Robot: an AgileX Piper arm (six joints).
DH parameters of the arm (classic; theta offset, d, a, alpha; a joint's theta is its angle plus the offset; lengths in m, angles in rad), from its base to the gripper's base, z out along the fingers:
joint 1: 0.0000 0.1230 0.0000 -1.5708
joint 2: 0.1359 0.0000 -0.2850 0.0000
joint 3: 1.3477 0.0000 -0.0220 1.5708
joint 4: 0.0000 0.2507 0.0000 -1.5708
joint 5: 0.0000 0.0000 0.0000 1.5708
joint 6: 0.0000 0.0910 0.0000 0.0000
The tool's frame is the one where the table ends.
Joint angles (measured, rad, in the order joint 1, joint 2, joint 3, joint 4, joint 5, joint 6), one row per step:
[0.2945 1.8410 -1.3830 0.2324 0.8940 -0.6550]
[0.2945 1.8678 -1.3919 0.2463 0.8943 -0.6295]
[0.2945 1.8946 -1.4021 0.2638 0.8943 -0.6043]
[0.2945 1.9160 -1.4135 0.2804 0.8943 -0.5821]
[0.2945 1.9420 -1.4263 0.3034 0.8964 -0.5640]
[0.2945 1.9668 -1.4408 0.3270 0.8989 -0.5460]
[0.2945 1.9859 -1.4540 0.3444 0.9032 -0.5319]
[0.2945 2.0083 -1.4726 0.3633 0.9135 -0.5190]
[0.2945 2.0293 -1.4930 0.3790 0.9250 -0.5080]
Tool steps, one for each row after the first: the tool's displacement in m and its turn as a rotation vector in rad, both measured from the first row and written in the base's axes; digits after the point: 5 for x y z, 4 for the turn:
[0.00375 0.00214 -0.00771 0.0131 0.0279 -0.0289]
[0.00754 0.00455 -0.01512 0.0292 0.0553 -0.0593]
[0.01095 0.00677 -0.02023 0.0455 0.0756 -0.0866]
[0.01462 0.00955 -0.02682 0.0646 0.1019 -0.1123]
[0.01833 0.01239 -0.03258 0.0848 0.1261 -0.1381]
[0.02127 0.01459 -0.03661 0.0997 0.1451 -0.1573]
[0.02471 0.01717 -0.04074 0.1149 0.1680 -0.1743]
[0.02823 0.01959 -0.04399 0.1278 0.1876 -0.1876]

